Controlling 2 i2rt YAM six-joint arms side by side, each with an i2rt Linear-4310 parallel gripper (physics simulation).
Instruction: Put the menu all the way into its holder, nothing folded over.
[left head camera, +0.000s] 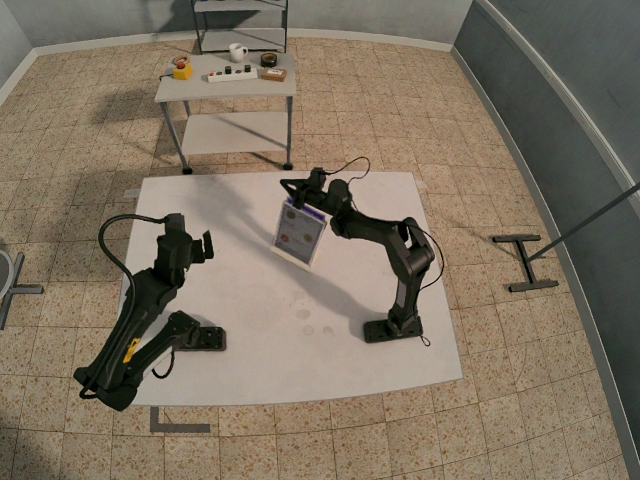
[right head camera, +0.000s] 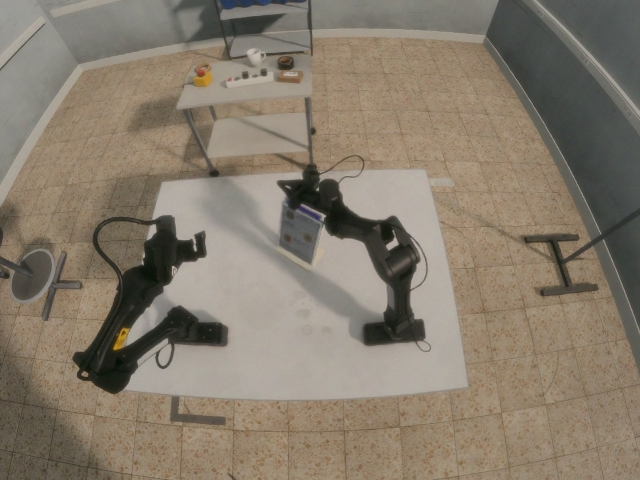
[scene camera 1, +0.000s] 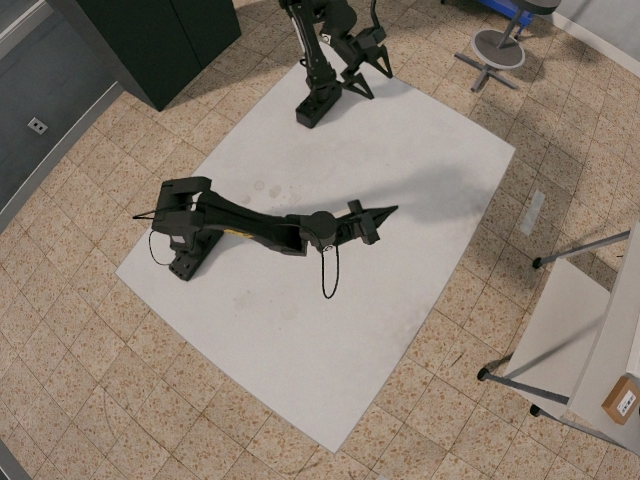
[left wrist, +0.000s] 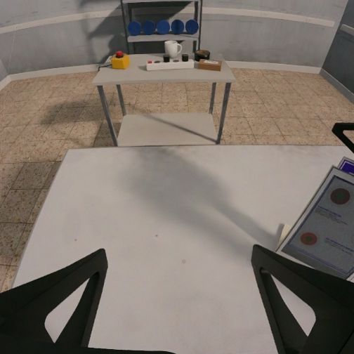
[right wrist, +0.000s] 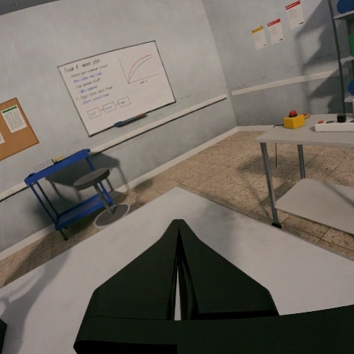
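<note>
The menu's purple top strip (left head camera: 318, 212) (right head camera: 311, 211) (left wrist: 347, 166) stands out above the clear panel of the holder. The rest of the menu shows through the panel, upright and flat. The holder's cream base (left head camera: 289, 256) (right head camera: 293, 256) (left wrist: 283, 233) rests on the white table; the right arm hides most of it in scene camera 1. My right gripper (left head camera: 282, 181) (right head camera: 279, 183) (scene camera 1: 397, 207) (right wrist: 177, 227) is shut and empty, reaching across above the menu's top edge and covering part of it. Contact is unclear. My left gripper (left head camera: 208, 244) (right head camera: 200, 244) (scene camera 1: 382, 86) (left wrist: 178, 255) is open and empty, well left of the holder.
A side table (left head camera: 173, 91) (right head camera: 191, 98) (left wrist: 107, 76) behind the white table (left head camera: 248, 361) (right head camera: 258, 361) (scene camera 1: 320, 361) carries a mug (left head camera: 236, 52) (left wrist: 172, 48), a power strip (left head camera: 232, 75) and a yellow button box (left head camera: 181, 72) (right wrist: 293, 121). A stool (scene camera 1: 497, 49) (right wrist: 91, 178) stands beyond the white table.
</note>
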